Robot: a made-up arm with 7 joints.
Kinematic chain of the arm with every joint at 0, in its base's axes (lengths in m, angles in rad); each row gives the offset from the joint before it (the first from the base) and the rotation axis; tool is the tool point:
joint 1: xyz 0 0 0.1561 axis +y
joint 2: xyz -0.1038 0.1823 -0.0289 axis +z
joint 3: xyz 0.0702 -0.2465 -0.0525 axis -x
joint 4: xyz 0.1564 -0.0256 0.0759 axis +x
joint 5: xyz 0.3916 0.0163 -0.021 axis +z
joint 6: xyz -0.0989 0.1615 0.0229 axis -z
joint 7: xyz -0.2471 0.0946 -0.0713 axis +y
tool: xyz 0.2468 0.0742 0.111
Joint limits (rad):
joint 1: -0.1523..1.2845
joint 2: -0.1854..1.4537
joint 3: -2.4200..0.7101
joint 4: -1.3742..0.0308
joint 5: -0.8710..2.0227
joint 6: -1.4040..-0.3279
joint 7: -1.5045..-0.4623
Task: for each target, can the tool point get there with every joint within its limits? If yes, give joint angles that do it. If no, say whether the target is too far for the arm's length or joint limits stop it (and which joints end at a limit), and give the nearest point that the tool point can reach.
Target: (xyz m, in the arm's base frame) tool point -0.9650 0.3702 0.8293
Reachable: no: joint limits stop it (at a limit: joint 1, joint 2, joint 3, joint 6, joint 7) | nearest point -0.3710 0.6101 0.3283 | short by 0.813 m
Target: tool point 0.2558 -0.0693 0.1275
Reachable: yes | joints 0.8594 0.3145 -0.6146 -0.1673 -0.0314 -0.8676 -1.3324
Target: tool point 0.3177 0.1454 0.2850
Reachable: yes | joints 0.1085 0.8157 -0.6785 -0.3681 0.2555 -0.8733 -0.9062
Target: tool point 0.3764 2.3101 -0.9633
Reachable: no: too far | nearest point 0.1969 1.0024 -0.4293 | short by 1.424 m
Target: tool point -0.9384 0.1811 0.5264
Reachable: no: joint limits stop it (at a limit: joint 1, joint 2, joint 3, joint 6, joint 7) | nearest point -0.3950 0.5132 0.2229 | short by 0.705 m
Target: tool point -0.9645 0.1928 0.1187
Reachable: no: joint limits stop it (at a limit: joint 1, joint 2, joint 3, joint 4, joint 6, joint 7) | nearest point -0.5251 0.4753 -0.0165 | short by 0.540 m
